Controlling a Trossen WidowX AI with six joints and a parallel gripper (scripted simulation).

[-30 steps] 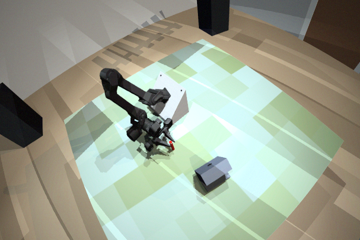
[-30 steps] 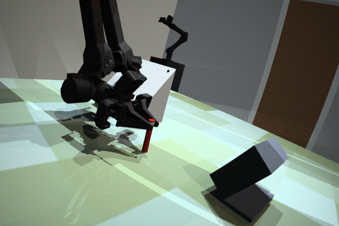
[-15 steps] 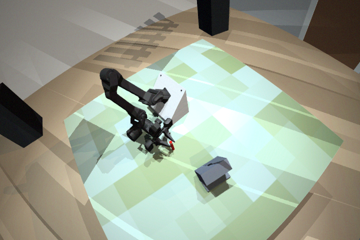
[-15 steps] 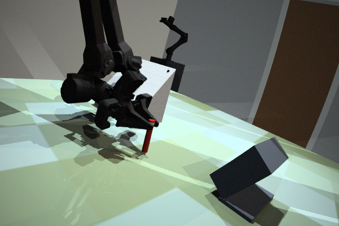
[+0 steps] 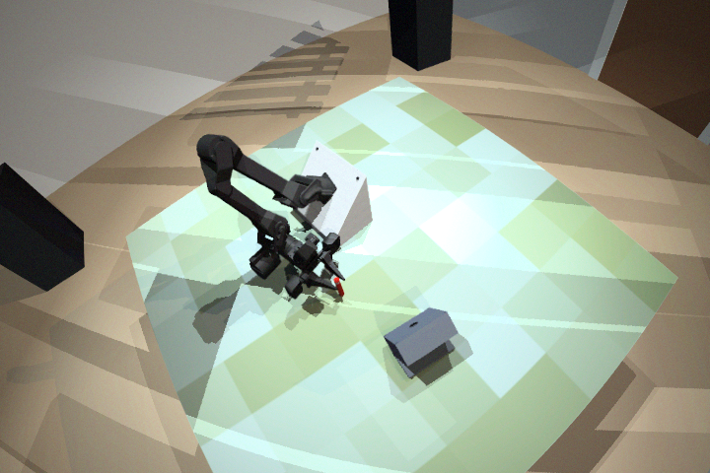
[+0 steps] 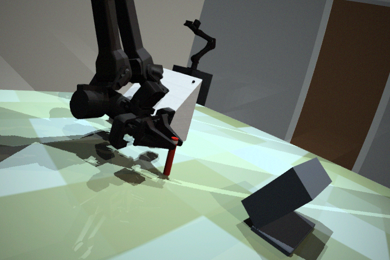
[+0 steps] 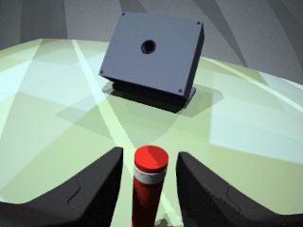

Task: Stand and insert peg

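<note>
The peg is 1 cm below my gripper tip and 1 cm behind it. Round my gripper tip: sloped panel: 21 cm ahead, 8 cm to the left; flat foot: 23 cm ahead, 8 cm to the left, 6 cm below.
</note>
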